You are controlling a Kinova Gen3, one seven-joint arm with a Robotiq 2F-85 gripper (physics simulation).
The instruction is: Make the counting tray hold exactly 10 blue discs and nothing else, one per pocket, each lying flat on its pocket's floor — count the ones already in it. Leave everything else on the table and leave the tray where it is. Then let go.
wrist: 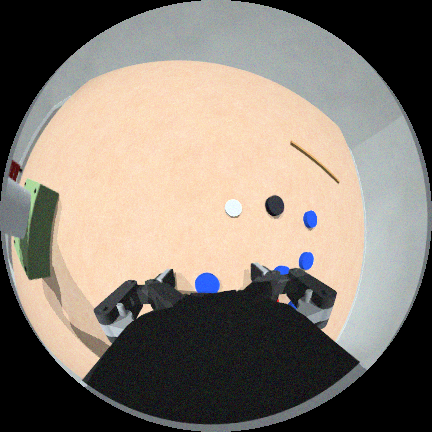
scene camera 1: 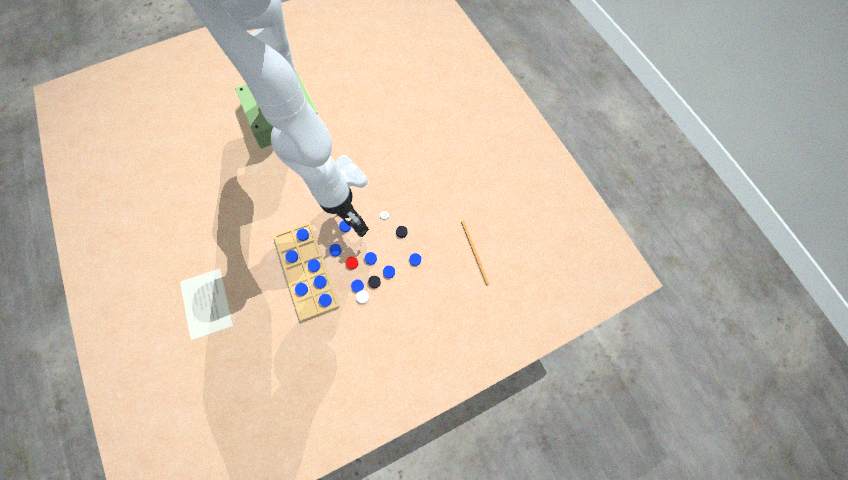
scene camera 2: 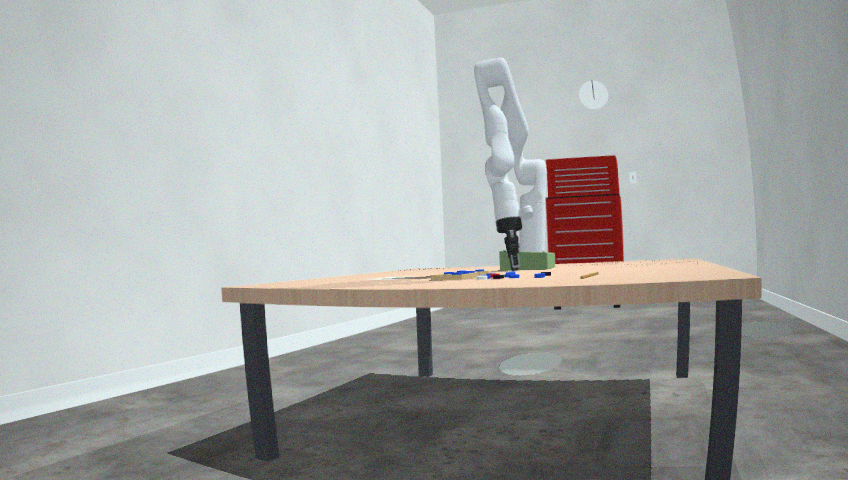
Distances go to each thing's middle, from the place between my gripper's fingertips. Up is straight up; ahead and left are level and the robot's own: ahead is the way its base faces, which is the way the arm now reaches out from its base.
Now: hand 50 mm short of the wooden counting tray [scene camera 1: 308,306], 150 mm to the left of it and 10 mm above it. The rest, counted from my hand: pale paper card [scene camera 1: 206,306] (10 mm ahead, 380 mm to the right, 20 mm below).
